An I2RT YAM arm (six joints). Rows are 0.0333 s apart.
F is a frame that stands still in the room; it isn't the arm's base.
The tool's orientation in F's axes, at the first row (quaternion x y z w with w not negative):
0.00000, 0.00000, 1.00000, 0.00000
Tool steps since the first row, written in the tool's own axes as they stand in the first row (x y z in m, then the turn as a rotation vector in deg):
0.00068, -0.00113, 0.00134, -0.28, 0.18, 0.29
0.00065, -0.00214, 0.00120, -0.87, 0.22, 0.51
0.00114, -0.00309, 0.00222, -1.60, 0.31, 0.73
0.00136, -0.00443, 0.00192, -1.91, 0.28, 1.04
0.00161, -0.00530, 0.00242, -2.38, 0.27, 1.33
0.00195, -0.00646, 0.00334, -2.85, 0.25, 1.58
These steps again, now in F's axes. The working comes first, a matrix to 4 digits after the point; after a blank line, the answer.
The tool's axes in the first row as the columns of a matrix, in F's axes (used below as rounded here):
-1.0000, 0.0000, 0.0000
0.0000, -1.0000, 0.0000
0.0000, 0.0000, 1.0000

-0.00068, 0.00113, 0.00134, 0.28, -0.18, 0.29
-0.00065, 0.00214, 0.00120, 0.87, -0.22, 0.51
-0.00114, 0.00309, 0.00222, 1.60, -0.31, 0.73
-0.00136, 0.00443, 0.00192, 1.91, -0.28, 1.04
-0.00161, 0.00530, 0.00242, 2.38, -0.27, 1.33
-0.00195, 0.00646, 0.00334, 2.85, -0.25, 1.58

